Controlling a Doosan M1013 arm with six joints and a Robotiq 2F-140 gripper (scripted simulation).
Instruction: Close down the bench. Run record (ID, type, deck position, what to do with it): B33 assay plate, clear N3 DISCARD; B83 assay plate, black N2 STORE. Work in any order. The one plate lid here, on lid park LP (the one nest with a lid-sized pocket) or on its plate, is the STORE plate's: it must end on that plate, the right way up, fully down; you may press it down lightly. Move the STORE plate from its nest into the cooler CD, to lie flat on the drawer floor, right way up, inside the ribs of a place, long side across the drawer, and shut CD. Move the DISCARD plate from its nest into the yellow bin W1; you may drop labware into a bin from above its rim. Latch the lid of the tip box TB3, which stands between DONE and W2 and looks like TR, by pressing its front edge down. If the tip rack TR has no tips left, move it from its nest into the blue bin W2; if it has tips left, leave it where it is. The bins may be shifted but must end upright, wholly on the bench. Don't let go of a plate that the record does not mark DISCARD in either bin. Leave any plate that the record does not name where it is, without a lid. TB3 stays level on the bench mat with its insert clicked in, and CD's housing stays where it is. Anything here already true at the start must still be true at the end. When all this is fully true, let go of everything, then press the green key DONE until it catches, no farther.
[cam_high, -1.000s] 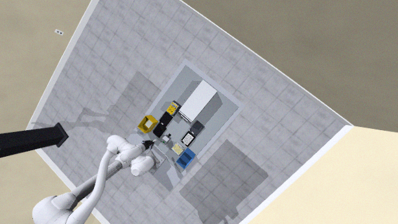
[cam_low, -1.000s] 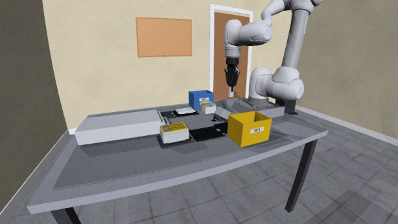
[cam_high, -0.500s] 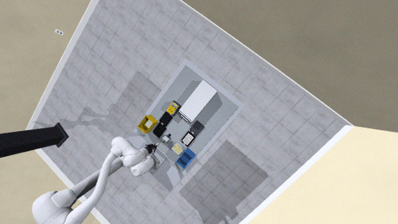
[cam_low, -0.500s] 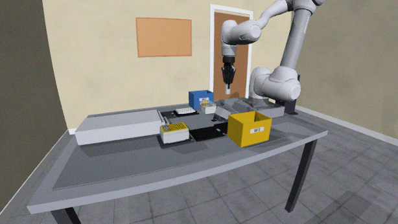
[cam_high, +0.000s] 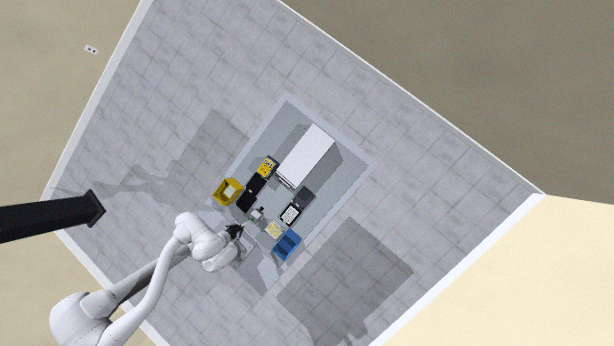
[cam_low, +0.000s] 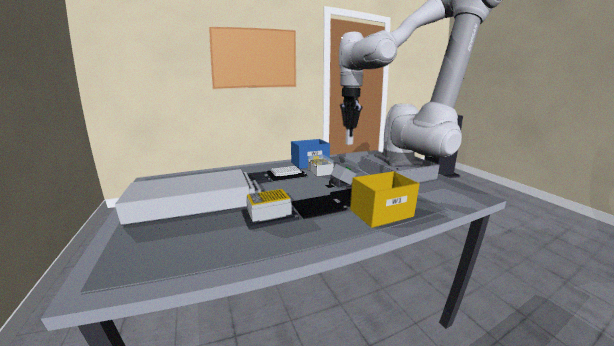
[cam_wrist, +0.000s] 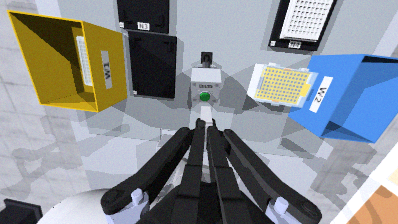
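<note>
The green key is 140 mm below my hand. From my hand the other things lie so: N3 label (110 mm ahead, 190 mm to the left, 200 mm below); black nest (180 mm ahead, 210 mm to the left, 200 mm below); tip box TB3 (80 mm ahead, 170 mm to the right, 170 mm below).
</note>
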